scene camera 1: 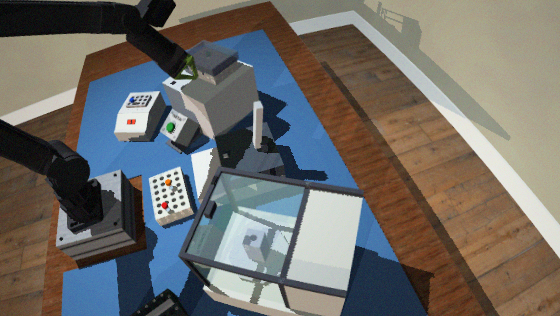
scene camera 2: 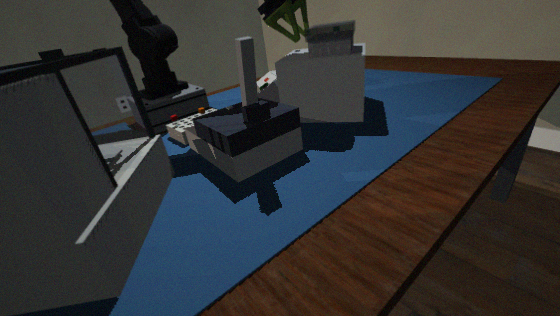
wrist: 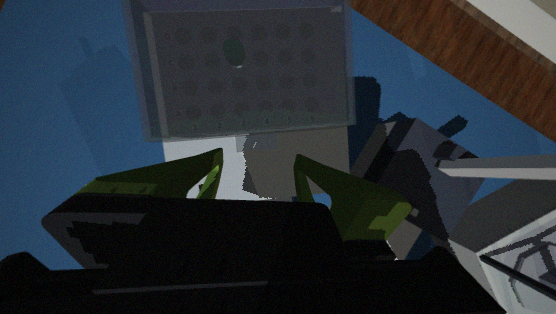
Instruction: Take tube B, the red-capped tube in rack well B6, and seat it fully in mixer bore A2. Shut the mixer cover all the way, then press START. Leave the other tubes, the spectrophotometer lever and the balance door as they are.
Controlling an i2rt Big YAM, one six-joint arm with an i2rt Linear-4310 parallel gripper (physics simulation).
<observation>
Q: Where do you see a glass-walled enclosure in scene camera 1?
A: At 256,237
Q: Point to a clear mixer cover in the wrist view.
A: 196,77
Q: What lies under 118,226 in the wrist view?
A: The gripper.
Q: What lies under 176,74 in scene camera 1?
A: The gripper.
</observation>
